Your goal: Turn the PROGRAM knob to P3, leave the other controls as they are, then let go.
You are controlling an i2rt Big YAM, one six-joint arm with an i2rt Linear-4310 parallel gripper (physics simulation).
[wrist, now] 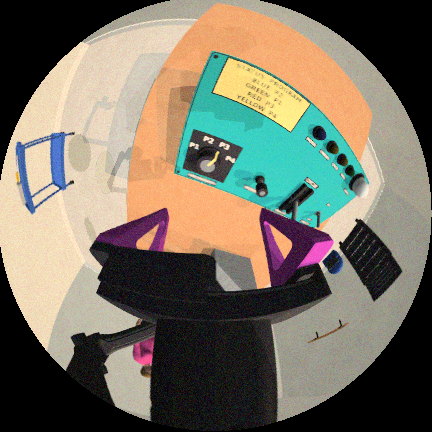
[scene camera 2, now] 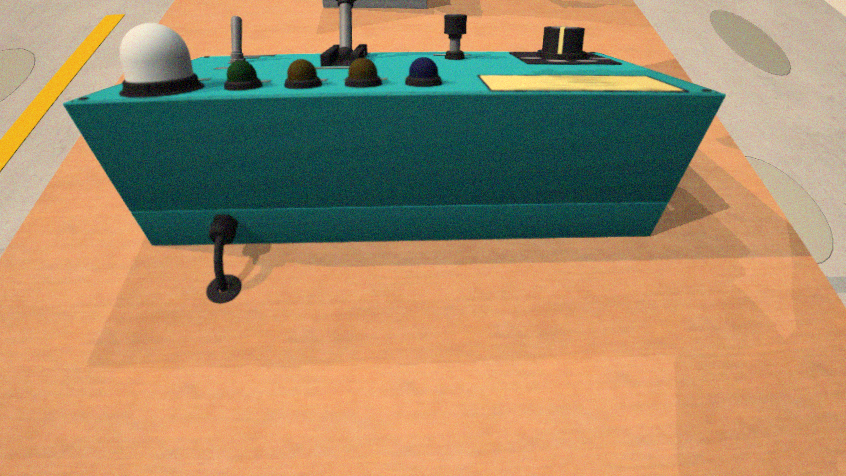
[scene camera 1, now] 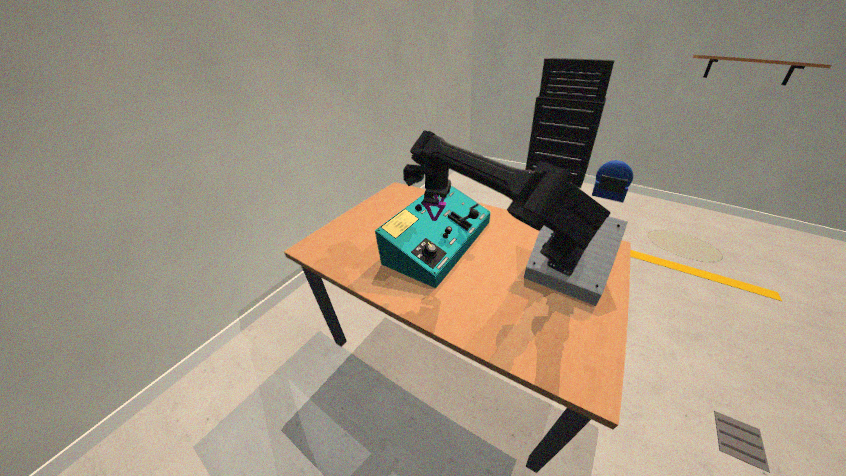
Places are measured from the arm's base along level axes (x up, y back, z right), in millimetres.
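Where they show: gripper, between the fingertips: (wrist: 213, 212) (scene camera 1: 436, 212); arm's base, origin of its link: (scene camera 1: 566, 255).
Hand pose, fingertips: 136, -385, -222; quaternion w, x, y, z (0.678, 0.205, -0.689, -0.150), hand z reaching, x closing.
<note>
Things, the pixels of their top centre, and the offset from my fingertips, as dx, dy, dz. "pt": a spot on its surface instead.
- PROGRAM knob, centre of its top: (scene camera 2: 567, 22) (wrist: 207, 163) (scene camera 1: 430, 244) -128, -16, -21
- P3 label, a spot on its surface: (wrist: 224, 146) pt -150, -58, -9
- lever, centre of its top: (wrist: 299, 217) -114, -27, +220
- black-capped control, centre of its top: (scene camera 2: 456, 15) (wrist: 265, 188) (scene camera 1: 446, 226) -121, -33, +98
- metal toggle, centre of its top: (scene camera 2: 232, 21) -128, -55, +337
- white dome, a spot on its surface: (scene camera 2: 155, 54) (wrist: 365, 182) pt -67, -231, +312
- yellow card, centre of its top: (scene camera 2: 580, 67) (wrist: 267, 90) (scene camera 1: 400, 219) -90, -176, -7
The PROGRAM knob (scene camera 1: 431, 249) (scene camera 2: 563, 42) (wrist: 208, 162) is a black knob on a dark plate, at one end of the teal console (scene camera 1: 408, 257) (scene camera 2: 390, 148) (wrist: 220, 122). In the wrist view its yellow pointer line points to the P3 label (wrist: 224, 146); P1, P2 and P4 are also readable. My gripper (scene camera 1: 435, 214) (wrist: 213, 212) is open and empty, its purple fingers wide apart. It hangs above the console, away from the knob and touching no control that I can see. The gripper does not show in scene camera 2.
A lever (scene camera 2: 344, 29) (wrist: 296, 207), a black-capped control (scene camera 1: 447, 230) (scene camera 2: 454, 26) (wrist: 261, 187) and a metal toggle (scene camera 2: 236, 36) stand on the console. A white dome (scene camera 2: 155, 54) (wrist: 359, 186), several small lamps and a yellow card (scene camera 1: 399, 223) (scene camera 2: 582, 82) (wrist: 260, 95) are there too.
</note>
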